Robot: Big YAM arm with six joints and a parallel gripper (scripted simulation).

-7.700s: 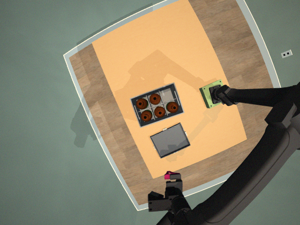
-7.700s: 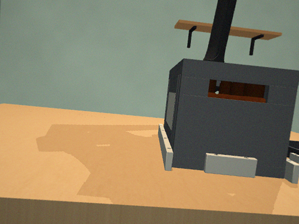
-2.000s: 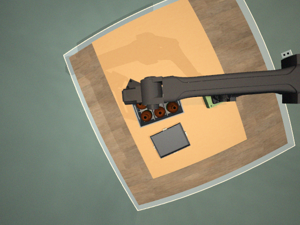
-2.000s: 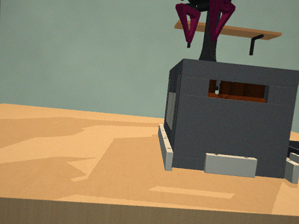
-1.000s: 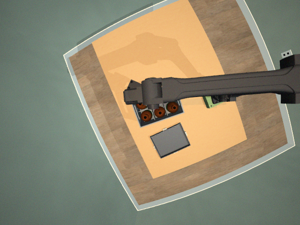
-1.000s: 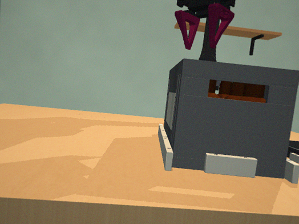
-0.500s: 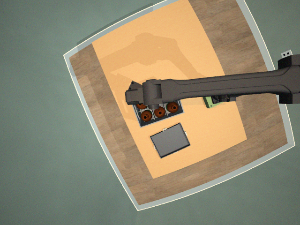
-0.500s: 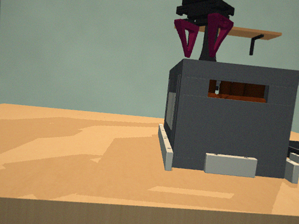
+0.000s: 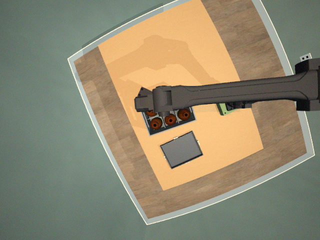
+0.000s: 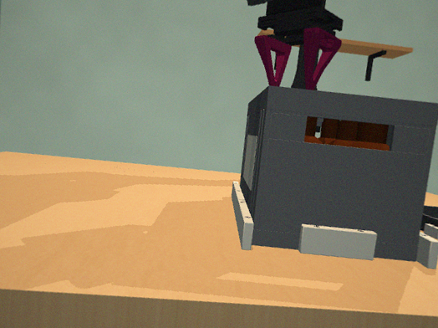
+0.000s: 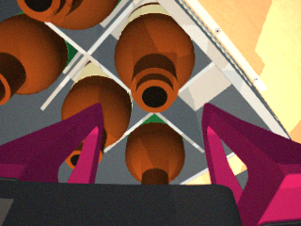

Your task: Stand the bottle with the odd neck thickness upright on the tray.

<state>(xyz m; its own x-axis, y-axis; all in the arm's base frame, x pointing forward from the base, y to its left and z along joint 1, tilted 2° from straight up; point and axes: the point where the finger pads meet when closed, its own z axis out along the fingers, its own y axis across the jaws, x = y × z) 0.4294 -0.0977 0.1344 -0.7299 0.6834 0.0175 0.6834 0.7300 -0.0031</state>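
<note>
Right now my hand is 40 mm to the right of the dark grey crate and 110 mm above it. From my hand the other things lie so: grey tray 20 mm behind, 330 mm to the left, 180 mm below.
</note>
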